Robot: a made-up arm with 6 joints. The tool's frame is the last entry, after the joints.
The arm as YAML. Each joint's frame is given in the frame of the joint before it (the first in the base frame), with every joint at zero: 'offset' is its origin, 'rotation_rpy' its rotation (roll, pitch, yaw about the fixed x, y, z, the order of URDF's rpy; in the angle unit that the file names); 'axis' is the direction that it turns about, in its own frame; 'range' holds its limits. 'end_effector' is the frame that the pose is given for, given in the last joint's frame.
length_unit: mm
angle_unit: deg
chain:
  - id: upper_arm
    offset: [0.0, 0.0, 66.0]
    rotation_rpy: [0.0, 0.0, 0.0]
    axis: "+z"
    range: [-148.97, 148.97]
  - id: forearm
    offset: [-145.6, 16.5, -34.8]
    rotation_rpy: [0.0, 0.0, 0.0]
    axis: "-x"
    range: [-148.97, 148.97]
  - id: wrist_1
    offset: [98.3, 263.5, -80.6]
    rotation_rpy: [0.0, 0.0, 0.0]
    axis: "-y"
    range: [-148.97, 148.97]
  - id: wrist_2
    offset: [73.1, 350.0, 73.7]
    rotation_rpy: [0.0, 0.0, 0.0]
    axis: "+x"
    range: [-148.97, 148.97]
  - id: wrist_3
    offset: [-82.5, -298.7, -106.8]
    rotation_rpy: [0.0, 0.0, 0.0]
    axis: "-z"
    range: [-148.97, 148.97]
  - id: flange
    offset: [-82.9, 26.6, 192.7]
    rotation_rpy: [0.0, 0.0, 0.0]
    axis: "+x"
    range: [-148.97, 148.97]
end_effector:
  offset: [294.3, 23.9, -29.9]
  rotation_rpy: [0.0, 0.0, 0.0]
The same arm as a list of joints. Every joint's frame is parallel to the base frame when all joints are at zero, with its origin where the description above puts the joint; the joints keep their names.
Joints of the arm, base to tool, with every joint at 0 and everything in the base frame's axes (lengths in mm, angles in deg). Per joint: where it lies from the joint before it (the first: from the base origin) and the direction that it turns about. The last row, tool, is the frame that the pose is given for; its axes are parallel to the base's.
upper_arm: offset 0 0 66 axis 0 0 1
forearm: offset -145.6 16.5 -34.8 axis -1 0 0
wrist_1: offset 98.3 263.5 -80.6 axis 0 -1 0
wrist_2: offset 73.1 350 73.7 axis 1 0 0
wrist_3: offset -82.5 -298.7 -106.8 axis 0 0 -1
flange: offset -82.9 26.6 192.7 axis 1 0 0
tool: offset 294.3 23.9 -29.9
Joint limits (deg, base to tool): -148.97..148.97 -148.97..148.97 -148.97..148.97 -148.97..148.97 -148.97..148.97 -148.97..148.97

